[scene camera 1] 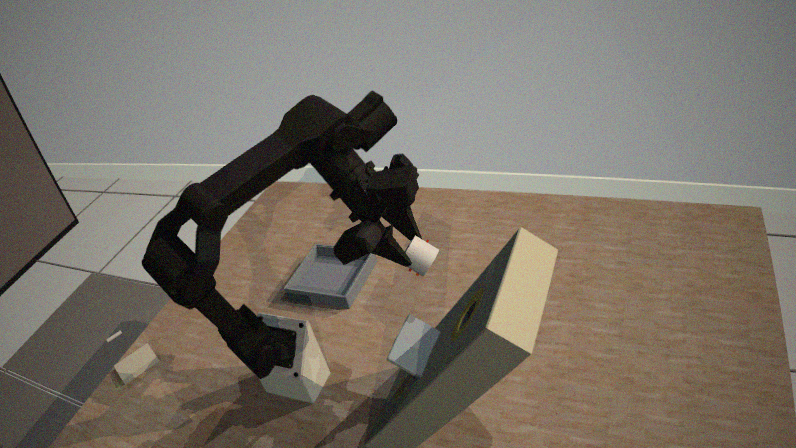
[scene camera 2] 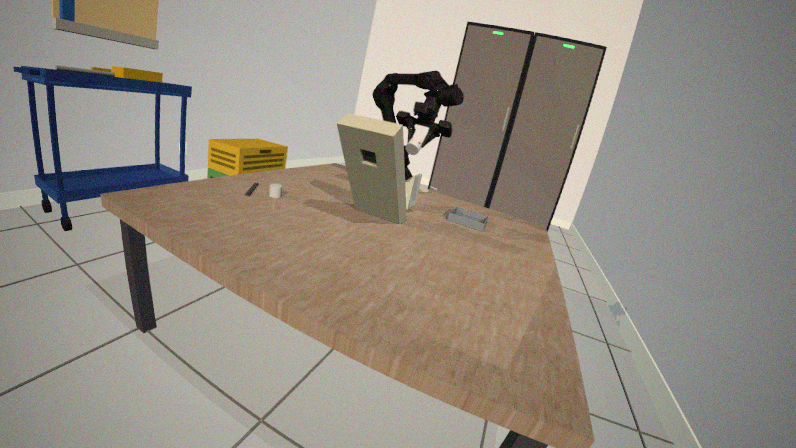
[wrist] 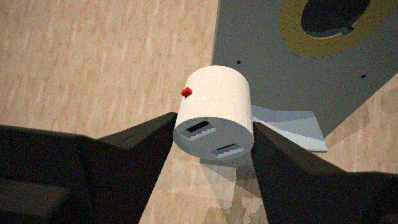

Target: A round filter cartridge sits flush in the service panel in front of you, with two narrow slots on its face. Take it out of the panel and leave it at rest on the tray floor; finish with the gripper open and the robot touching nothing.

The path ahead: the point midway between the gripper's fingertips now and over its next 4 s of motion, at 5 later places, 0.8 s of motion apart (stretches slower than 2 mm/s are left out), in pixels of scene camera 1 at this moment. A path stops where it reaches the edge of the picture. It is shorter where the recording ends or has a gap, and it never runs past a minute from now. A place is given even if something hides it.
My gripper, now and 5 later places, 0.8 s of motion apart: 414,254; 387,202; 349,206; 320,246; 326,266; 318,242
